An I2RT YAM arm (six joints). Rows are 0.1 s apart.
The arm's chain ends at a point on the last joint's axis. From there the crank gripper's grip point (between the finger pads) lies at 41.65 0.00 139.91 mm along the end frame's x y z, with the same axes.
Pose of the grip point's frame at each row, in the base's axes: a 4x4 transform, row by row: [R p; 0 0 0 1], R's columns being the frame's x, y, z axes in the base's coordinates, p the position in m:
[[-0.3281 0.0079 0.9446 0.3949], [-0.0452 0.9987 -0.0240 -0.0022], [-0.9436 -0.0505 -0.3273 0.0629], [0 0 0 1]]
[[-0.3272 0.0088 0.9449 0.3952], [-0.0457 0.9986 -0.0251 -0.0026], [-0.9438 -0.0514 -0.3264 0.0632], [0 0 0 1]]
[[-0.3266 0.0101 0.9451 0.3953], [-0.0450 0.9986 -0.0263 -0.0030], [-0.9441 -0.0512 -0.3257 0.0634], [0 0 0 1]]
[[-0.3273 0.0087 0.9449 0.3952], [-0.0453 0.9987 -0.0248 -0.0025], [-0.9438 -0.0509 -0.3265 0.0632], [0 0 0 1]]
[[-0.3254 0.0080 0.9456 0.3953], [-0.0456 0.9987 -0.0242 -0.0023], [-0.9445 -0.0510 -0.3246 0.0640], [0 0 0 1]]
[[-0.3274 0.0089 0.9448 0.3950], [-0.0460 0.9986 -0.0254 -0.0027], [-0.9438 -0.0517 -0.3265 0.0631], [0 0 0 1]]
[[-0.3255 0.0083 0.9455 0.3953], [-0.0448 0.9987 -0.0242 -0.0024], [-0.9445 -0.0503 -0.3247 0.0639], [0 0 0 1]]
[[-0.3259 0.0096 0.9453 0.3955], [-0.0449 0.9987 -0.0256 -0.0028], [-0.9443 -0.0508 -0.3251 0.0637], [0 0 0 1]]
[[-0.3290 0.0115 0.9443 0.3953], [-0.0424 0.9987 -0.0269 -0.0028], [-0.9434 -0.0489 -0.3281 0.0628], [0 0 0 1]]
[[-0.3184 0.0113 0.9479 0.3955], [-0.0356 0.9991 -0.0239 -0.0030], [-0.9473 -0.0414 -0.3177 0.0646], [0 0 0 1]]
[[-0.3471 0.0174 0.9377 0.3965], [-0.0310 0.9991 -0.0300 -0.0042], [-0.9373 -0.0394 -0.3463 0.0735], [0 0 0 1]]
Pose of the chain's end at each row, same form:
[[-0.3281 0.0079 0.9446 0.2764], [-0.0452 0.9987 -0.0240 0.0030], [-0.9436 -0.0505 -0.3273 0.1480], [0 0 0 1]]
[[-0.3272 0.0088 0.9449 0.2766], [-0.0457 0.9986 -0.0251 0.0028], [-0.9438 -0.0514 -0.3264 0.1482], [0 0 0 1]]
[[-0.3266 0.0101 0.9451 0.2767], [-0.0450 0.9986 -0.0263 0.0026], [-0.9441 -0.0512 -0.3257 0.1483], [0 0 0 1]]
[[-0.3273 0.0087 0.9449 0.2766], [-0.0453 0.9987 -0.0248 0.0029], [-0.9438 -0.0509 -0.3265 0.1482], [0 0 0 1]]
[[-0.3254 0.0080 0.9456 0.2766], [-0.0456 0.9987 -0.0242 0.0030], [-0.9445 -0.0510 -0.3246 0.1488], [0 0 0 1]]
[[-0.3274 0.0089 0.9448 0.2764], [-0.0460 0.9986 -0.0254 0.0028], [-0.9438 -0.0517 -0.3265 0.1481], [0 0 0 1]]
[[-0.3255 0.0083 0.9455 0.2766], [-0.0448 0.9987 -0.0242 0.0029], [-0.9445 -0.0503 -0.3247 0.1487], [0 0 0 1]]
[[-0.3259 0.0096 0.9453 0.2768], [-0.0449 0.9987 -0.0256 0.0027], [-0.9443 -0.0508 -0.3251 0.1485], [0 0 0 1]]
[[-0.3290 0.0115 0.9443 0.2769], [-0.0424 0.9987 -0.0269 0.0027], [-0.9434 -0.0489 -0.3281 0.1480], [0 0 0 1]]
[[-0.3184 0.0113 0.9479 0.2761], [-0.0356 0.9991 -0.0239 0.0018], [-0.9473 -0.0414 -0.3177 0.1485], [0 0 0 1]]
[[-0.3471 0.0174 0.9377 0.2798], [-0.0310 0.9991 -0.0300 0.0013], [-0.9373 -0.0394 -0.3463 0.1610], [0 0 0 1]]

